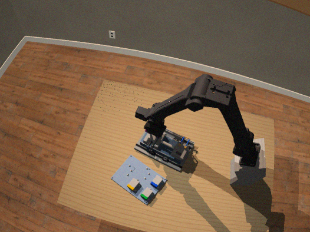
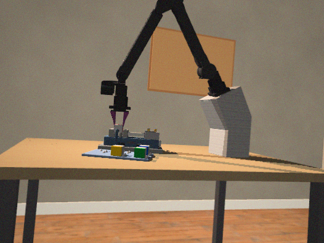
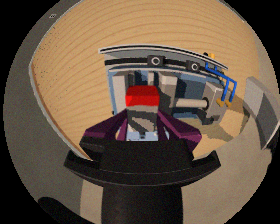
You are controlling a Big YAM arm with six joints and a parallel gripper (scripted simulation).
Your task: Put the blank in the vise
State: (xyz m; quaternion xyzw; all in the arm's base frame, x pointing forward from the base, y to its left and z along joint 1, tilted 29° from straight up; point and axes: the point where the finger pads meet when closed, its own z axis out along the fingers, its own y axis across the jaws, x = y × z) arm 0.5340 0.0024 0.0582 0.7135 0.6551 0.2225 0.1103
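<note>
My gripper is now 2 cm above the red-ended blank. From my hand the other things lie so: blue-ended blank 22 cm to the left, 12 cm behind, 9 cm below; milling vise 8 cm below, 7 cm behind, 1 cm to the left; grey block with hoses 17 cm behind, 4 cm below, 1 cm to the left.
</note>
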